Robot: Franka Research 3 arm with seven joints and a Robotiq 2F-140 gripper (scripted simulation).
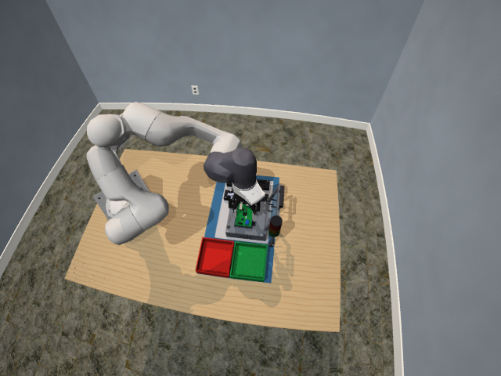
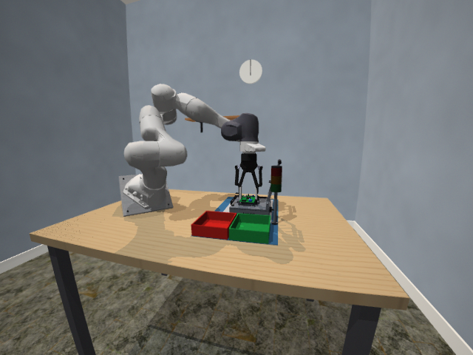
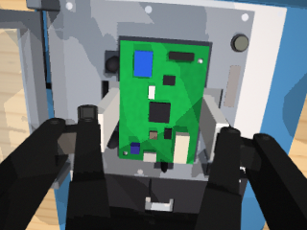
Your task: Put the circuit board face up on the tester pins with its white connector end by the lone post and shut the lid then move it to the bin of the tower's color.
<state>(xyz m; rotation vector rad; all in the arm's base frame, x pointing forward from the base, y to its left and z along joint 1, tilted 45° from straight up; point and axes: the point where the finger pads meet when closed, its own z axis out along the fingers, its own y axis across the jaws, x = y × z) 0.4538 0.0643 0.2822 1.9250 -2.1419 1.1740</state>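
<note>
Right now my hand is 20 mm above the green circuit board. Also, from my hand: tester plate (10 mm ahead, 10 mm to the left, 30 mm below); then clear lid (120 mm ahead, 30 mm to the right, 80 mm above); then green bin (10 mm behind, 200 mm to the right, 90 mm below).
</note>
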